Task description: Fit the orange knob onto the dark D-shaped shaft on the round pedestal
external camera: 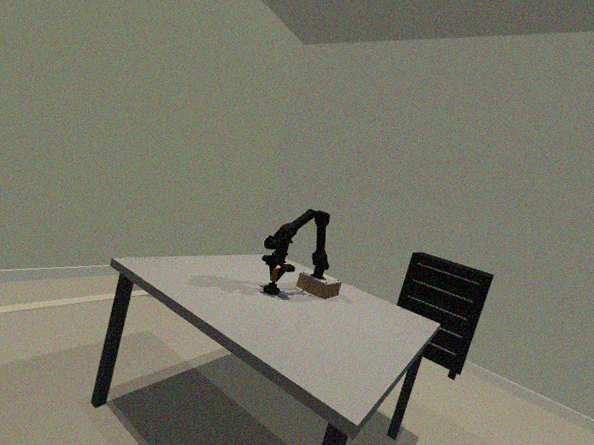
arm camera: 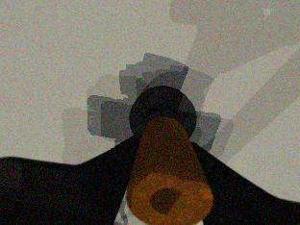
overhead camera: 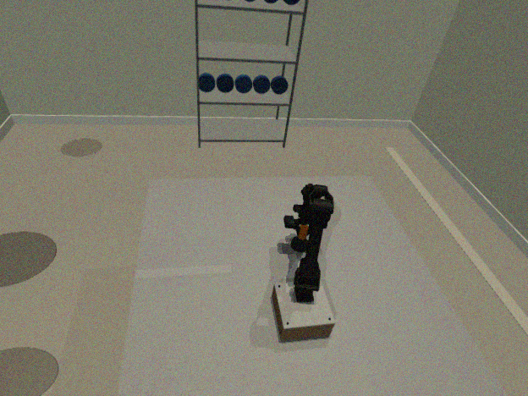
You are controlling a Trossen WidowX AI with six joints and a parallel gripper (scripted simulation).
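My gripper tip is now 20 mm below the orange knob. From my gripper tip the other things lie so: round dark pedestal (40 mm below).
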